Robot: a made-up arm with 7 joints. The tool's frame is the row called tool. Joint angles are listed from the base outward.
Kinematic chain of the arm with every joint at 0, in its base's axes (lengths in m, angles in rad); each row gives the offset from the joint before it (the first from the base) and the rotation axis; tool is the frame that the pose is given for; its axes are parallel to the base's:
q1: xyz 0 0 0.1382 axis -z
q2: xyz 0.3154 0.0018 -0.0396 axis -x
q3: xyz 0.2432 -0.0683 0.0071 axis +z
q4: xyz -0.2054 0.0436 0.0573 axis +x
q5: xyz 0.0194 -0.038 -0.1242 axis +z
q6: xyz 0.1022 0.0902 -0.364 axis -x
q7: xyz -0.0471 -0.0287 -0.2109 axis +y
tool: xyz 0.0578 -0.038 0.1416
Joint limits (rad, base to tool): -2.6..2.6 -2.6..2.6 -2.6..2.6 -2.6..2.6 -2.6..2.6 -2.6..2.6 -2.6..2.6
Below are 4 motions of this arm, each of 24 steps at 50 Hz.
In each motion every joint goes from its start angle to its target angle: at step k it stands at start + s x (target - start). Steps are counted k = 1, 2, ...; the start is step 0. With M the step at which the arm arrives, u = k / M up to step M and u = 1 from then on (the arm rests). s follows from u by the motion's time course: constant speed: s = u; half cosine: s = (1 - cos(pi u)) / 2; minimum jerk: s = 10 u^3 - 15 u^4 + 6 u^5.
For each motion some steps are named. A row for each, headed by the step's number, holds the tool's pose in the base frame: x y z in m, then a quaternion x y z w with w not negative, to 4 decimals.
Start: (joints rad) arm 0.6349 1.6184 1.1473 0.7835 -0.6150 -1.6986 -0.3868
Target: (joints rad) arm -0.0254 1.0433 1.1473 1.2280 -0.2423 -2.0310 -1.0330
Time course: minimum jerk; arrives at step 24
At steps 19, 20, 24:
19: -0.0364 0.0347 0.0943 0.4626 0.0878 -0.6610 0.5843
20: -0.0384 0.0409 0.1029 0.4637 0.0982 -0.6639 0.5785
24: -0.0409 0.0478 0.1138 0.4644 0.1112 -0.6674 0.5714

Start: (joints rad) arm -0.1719 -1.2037 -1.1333 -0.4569 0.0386 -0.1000 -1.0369
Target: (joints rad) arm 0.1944 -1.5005 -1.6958 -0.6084 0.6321 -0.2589 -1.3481
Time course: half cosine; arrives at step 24
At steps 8, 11, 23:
8: 0.2151 0.4797 0.0519 0.1660 -0.0433 -0.4616 0.8703
11: 0.2419 0.4708 0.1137 0.1943 -0.0378 -0.4954 0.8458
23: 0.3360 0.3904 0.3148 0.2892 -0.0178 -0.6047 0.7419

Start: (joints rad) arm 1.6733 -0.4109 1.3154 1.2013 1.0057 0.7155 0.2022
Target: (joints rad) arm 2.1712 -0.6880 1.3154 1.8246 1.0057 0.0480 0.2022
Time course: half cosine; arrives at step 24
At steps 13, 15, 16, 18, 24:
13: -0.0711 0.0721 0.1985 0.2262 -0.6348 0.2107 0.7081
15: -0.0956 0.0916 0.2305 0.2464 -0.6602 0.2334 0.6700
16: -0.1081 0.1012 0.2446 0.2541 -0.6713 0.2454 0.6516
18: -0.1318 0.1192 0.2678 0.2649 -0.6894 0.2688 0.6183
24: -0.1684 0.1472 0.2965 0.2743 -0.7112 0.3064 0.5701

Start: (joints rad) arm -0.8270 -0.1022 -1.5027 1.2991 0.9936 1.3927 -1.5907
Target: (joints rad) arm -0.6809 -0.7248 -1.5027 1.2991 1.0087 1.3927 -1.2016
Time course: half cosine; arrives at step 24
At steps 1, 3, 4, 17, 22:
1: 0.5520 0.8271 -0.0895 -0.2603 -0.9010 -0.0182 0.3465
3: 0.5526 0.8276 -0.0844 -0.2600 -0.8953 -0.0251 0.3610
4: 0.5533 0.8280 -0.0800 -0.2596 -0.8901 -0.0310 0.3732
17: 0.6052 0.8075 0.0526 -0.2185 -0.7059 -0.1862 0.6475
22: 0.6274 0.7916 0.0864 -0.1990 -0.6479 -0.2232 0.7006

